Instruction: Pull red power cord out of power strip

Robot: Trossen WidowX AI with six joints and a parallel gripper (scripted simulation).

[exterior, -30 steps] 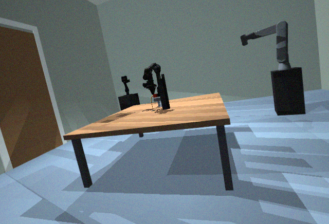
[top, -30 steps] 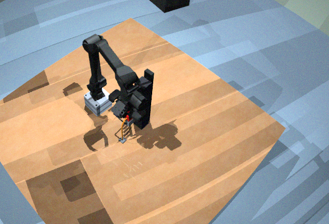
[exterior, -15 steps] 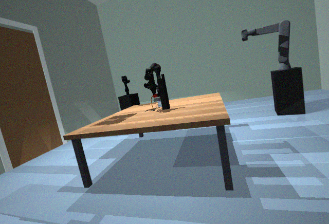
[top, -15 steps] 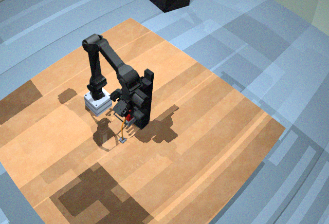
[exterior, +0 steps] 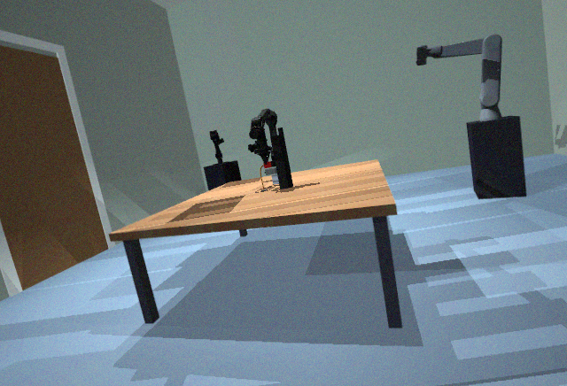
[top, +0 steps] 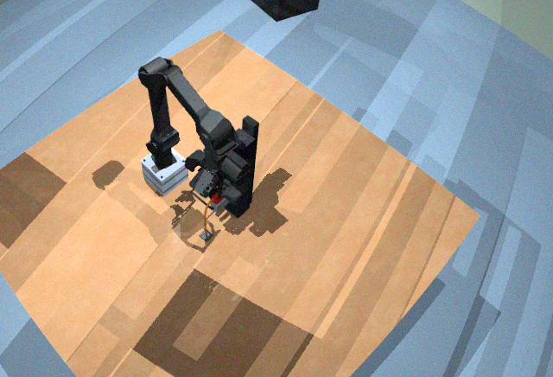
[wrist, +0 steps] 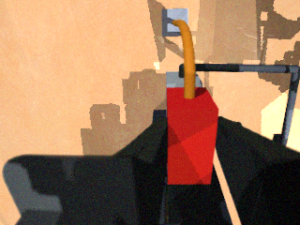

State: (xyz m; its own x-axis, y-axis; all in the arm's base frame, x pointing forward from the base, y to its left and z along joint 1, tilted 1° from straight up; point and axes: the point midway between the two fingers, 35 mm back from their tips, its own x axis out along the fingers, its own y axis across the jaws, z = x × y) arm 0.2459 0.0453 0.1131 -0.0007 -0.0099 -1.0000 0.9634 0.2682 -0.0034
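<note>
My gripper tip is now 3 cm to the right of the red plug and 1 cm past it. Also, from my gripper tip: grey anchor: 16 cm below, 5 cm to the right, 1 cm ahead; power strip: 10 cm to the left, 3 cm behind.
</note>
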